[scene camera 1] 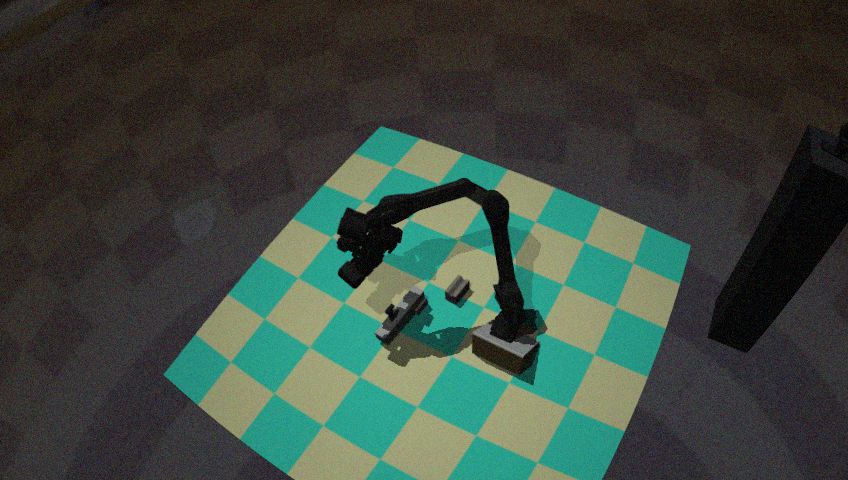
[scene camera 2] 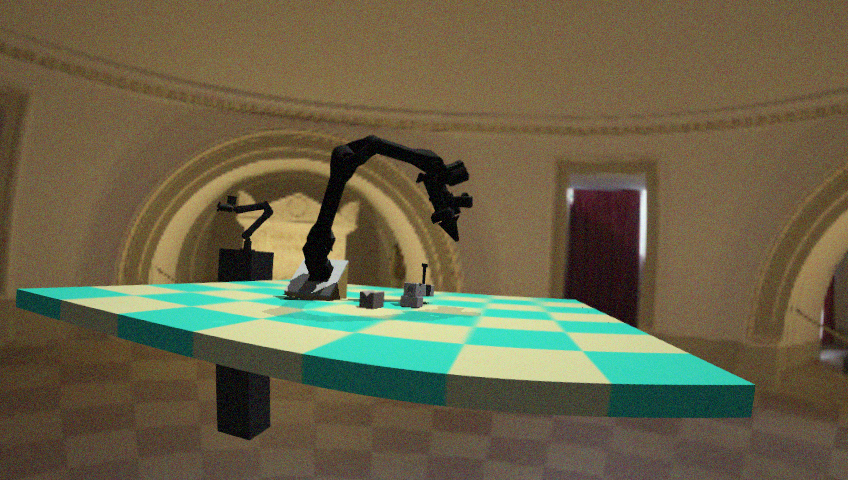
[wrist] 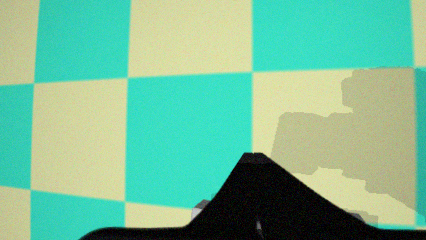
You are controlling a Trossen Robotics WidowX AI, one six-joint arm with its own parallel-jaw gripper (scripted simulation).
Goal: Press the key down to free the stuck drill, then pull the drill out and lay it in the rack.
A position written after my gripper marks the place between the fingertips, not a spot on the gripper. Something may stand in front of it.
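Nothing is held by my gripper (scene camera 1: 359, 274), and it is shut. Scene camera 2 lets me see my gripper (scene camera 2: 457, 241) too, and in the wrist view I find my gripper (wrist: 252, 161) as well.
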